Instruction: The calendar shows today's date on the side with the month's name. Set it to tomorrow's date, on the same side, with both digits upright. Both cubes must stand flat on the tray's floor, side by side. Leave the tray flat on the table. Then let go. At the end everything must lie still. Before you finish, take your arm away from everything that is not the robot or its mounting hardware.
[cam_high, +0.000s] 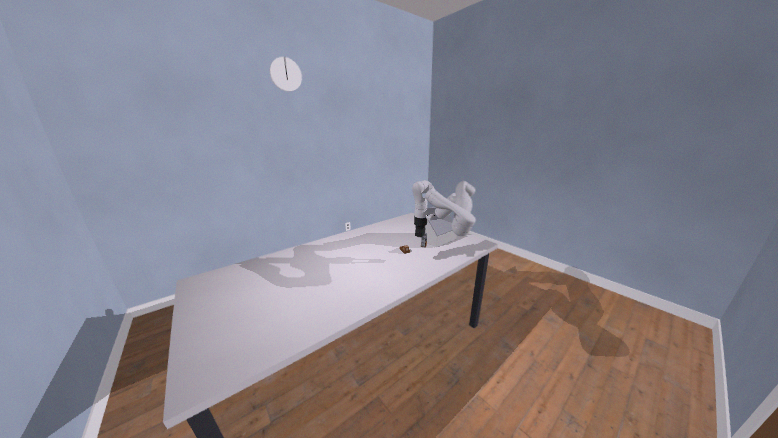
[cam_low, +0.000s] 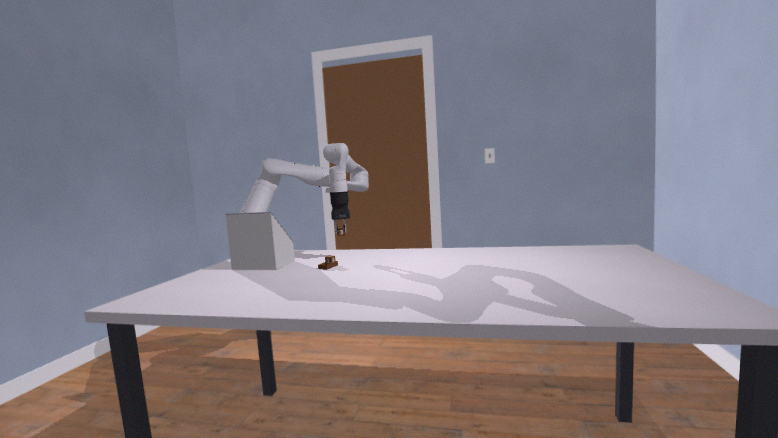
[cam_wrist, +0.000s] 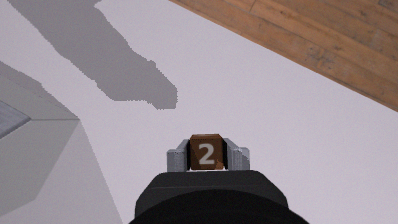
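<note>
The brown cube is 1 cm below my hand.
</note>
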